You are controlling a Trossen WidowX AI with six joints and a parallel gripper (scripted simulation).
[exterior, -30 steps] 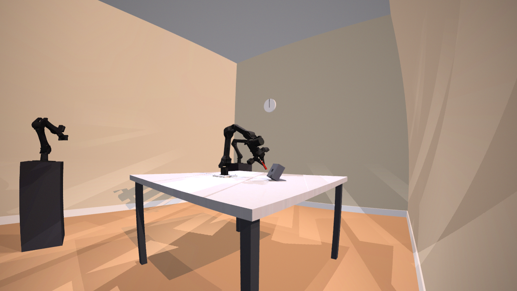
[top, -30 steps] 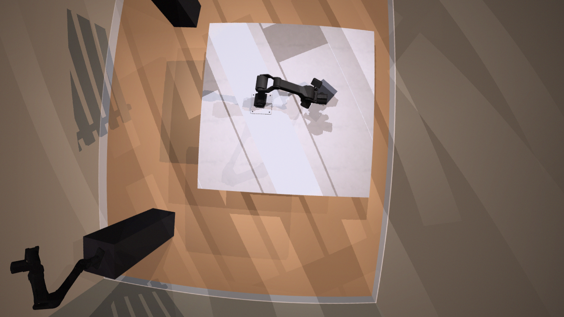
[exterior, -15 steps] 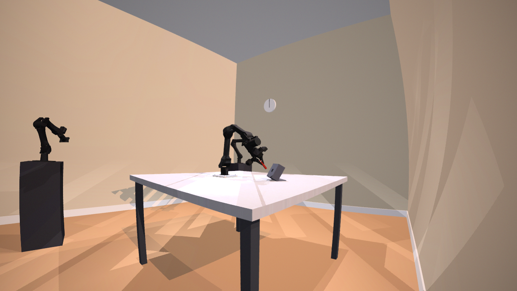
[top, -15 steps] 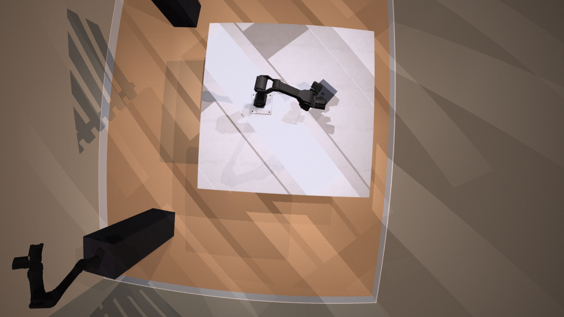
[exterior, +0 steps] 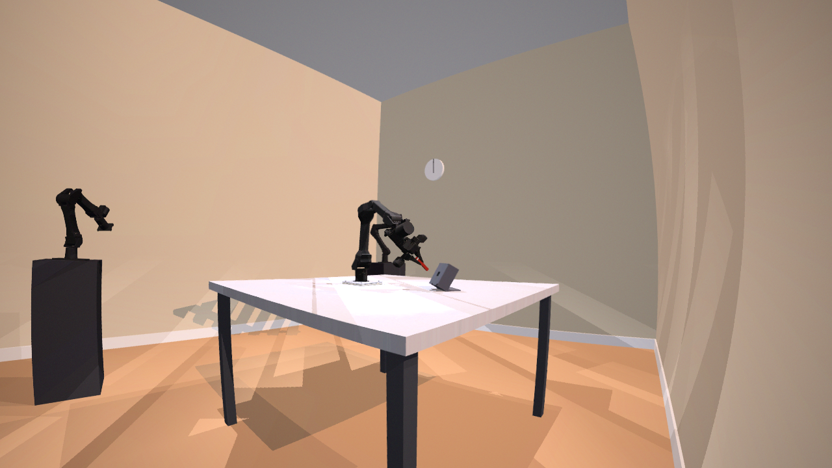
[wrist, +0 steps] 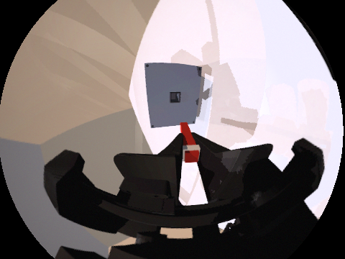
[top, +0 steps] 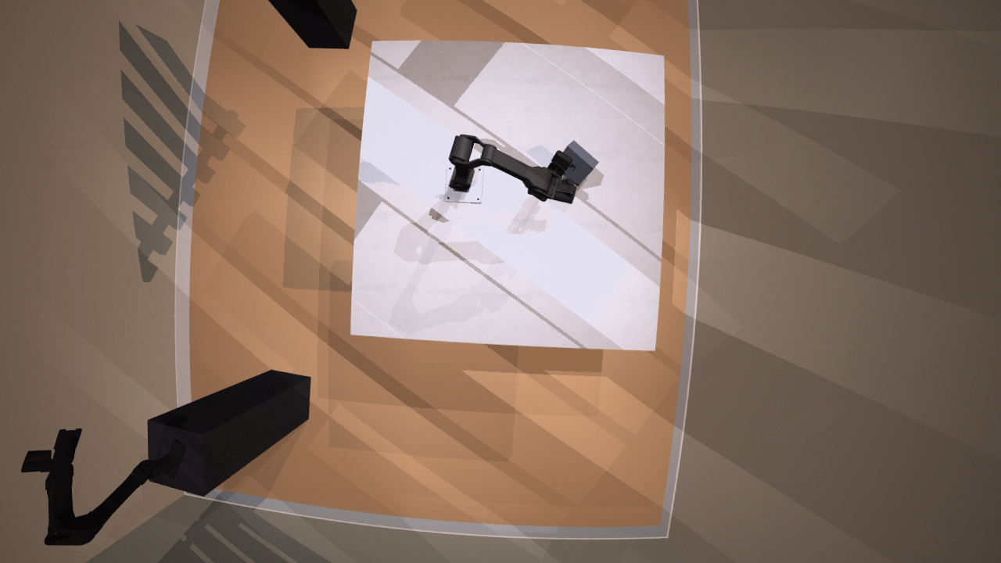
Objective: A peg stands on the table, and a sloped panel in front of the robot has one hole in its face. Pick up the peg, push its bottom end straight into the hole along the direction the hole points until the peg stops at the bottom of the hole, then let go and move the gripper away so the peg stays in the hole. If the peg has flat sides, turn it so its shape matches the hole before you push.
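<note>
Now: the grey sloped panel 8 cm ahead of my gripper tip, 6 cm to the left of it and 6 cm below it. Also, from my gripper tip: red peg (1 cm behind, 1 cm to the right, 1 cm above).
</note>
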